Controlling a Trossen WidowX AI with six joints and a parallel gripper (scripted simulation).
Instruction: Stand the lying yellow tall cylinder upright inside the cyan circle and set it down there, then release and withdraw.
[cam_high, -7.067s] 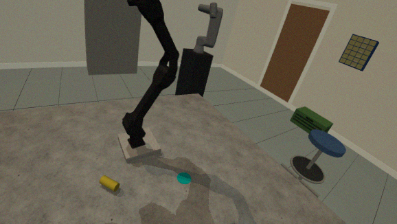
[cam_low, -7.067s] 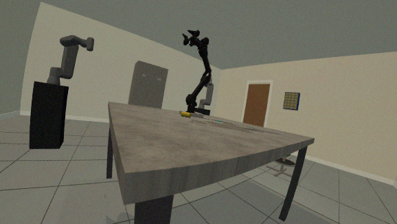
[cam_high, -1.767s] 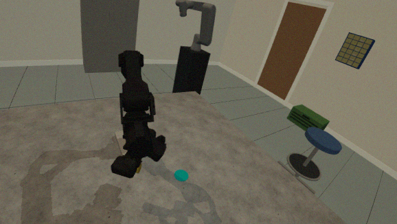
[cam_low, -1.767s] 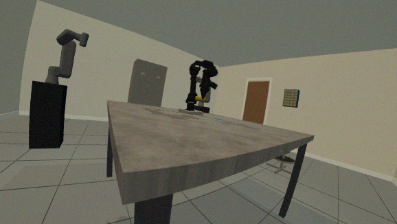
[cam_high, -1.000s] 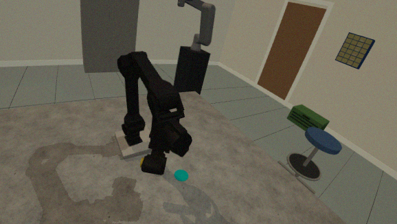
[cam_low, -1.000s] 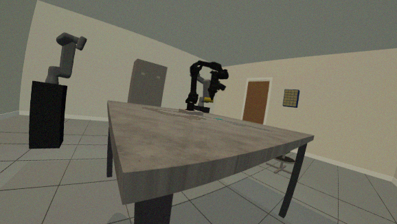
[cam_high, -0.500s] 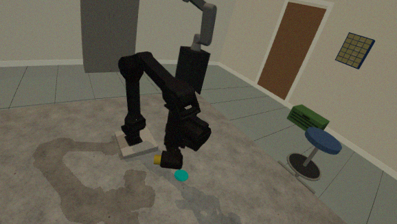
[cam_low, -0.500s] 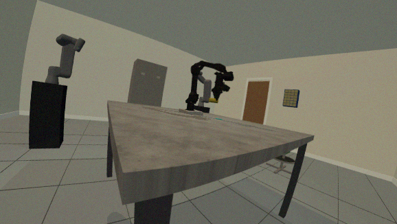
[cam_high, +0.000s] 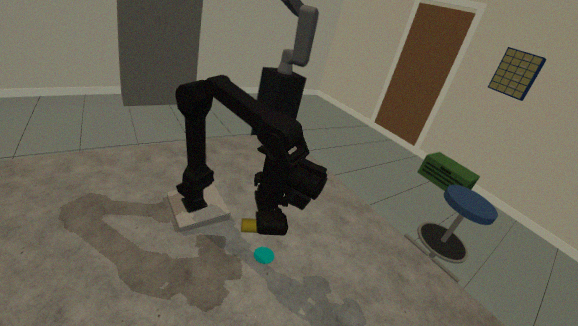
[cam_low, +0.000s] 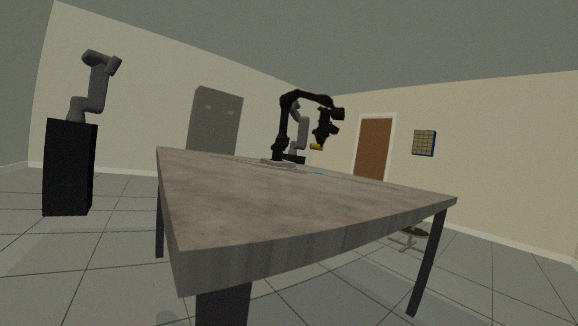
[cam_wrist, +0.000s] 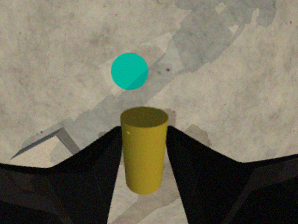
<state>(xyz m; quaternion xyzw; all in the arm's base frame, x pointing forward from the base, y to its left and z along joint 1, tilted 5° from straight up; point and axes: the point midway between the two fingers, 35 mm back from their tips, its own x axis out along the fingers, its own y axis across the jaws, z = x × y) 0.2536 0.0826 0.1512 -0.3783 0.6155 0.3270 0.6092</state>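
The cyan circle lies 14 cm below my gripper tip, 3 cm to the left of it and 1 cm behind it. From my gripper tip the other things lie so: yellow tall cylinder: 2 cm to the right, 1 cm behind.
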